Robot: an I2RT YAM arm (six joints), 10 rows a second.
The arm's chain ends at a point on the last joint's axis. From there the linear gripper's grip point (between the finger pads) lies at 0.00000 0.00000 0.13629 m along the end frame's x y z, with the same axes.
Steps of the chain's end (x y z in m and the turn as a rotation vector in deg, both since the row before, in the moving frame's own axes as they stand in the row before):
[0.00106, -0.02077, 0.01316, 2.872, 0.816, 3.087]
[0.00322, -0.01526, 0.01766, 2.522, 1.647, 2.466]
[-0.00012, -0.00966, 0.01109, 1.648, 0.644, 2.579]
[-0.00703, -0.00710, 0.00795, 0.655, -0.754, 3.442]
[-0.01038, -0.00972, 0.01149, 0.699, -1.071, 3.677]
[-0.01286, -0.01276, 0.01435, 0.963, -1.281, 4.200]
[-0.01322, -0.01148, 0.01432, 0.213, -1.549, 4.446]
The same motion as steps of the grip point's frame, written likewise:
[0.00318, -0.02754, 0.01298, 2.872, 0.816, 3.087]
[0.00726, -0.02117, 0.01747, 2.522, 1.647, 2.466]
[0.00150, -0.01354, 0.01103, 1.648, 0.644, 2.579]
[-0.00878, -0.00871, 0.00793, 0.655, -0.754, 3.442]
[-0.01287, -0.01146, 0.01146, 0.699, -1.071, 3.677]
[-0.01582, -0.01516, 0.01430, 0.963, -1.281, 4.200]
[-0.01688, -0.01213, 0.01427, 0.213, -1.549, 4.446]

